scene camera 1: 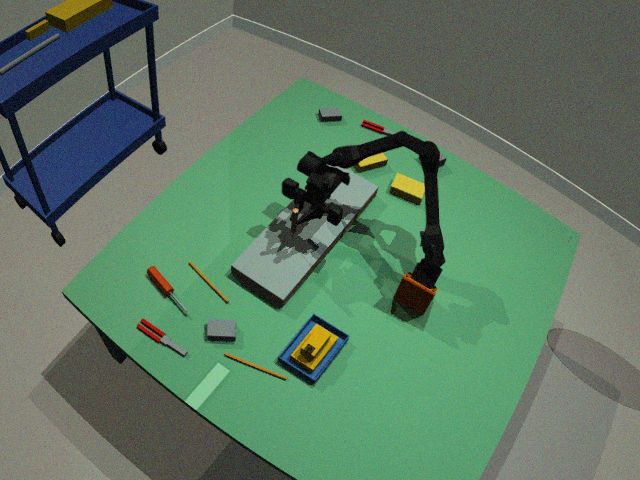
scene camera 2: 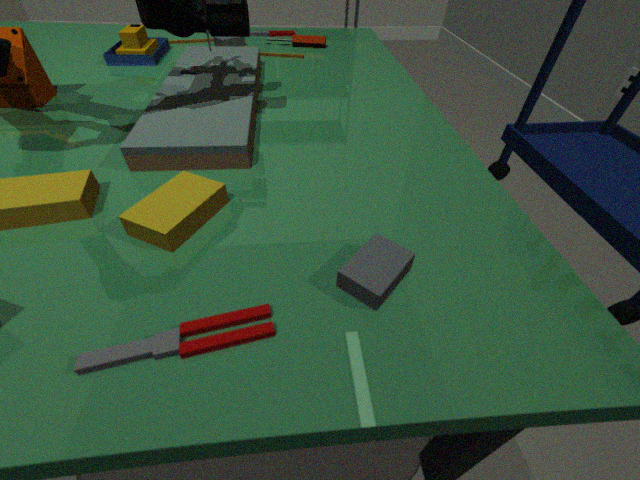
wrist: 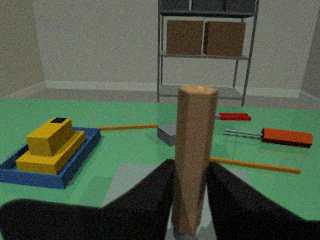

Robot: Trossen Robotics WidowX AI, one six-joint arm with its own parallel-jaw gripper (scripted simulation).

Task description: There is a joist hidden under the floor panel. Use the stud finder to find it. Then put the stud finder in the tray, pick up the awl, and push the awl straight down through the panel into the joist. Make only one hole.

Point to a yellow stud finder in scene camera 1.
At 315, 346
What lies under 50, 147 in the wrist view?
A yellow stud finder.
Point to a blue tray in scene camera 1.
284, 358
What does the gripper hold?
An awl.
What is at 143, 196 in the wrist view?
The gripper.
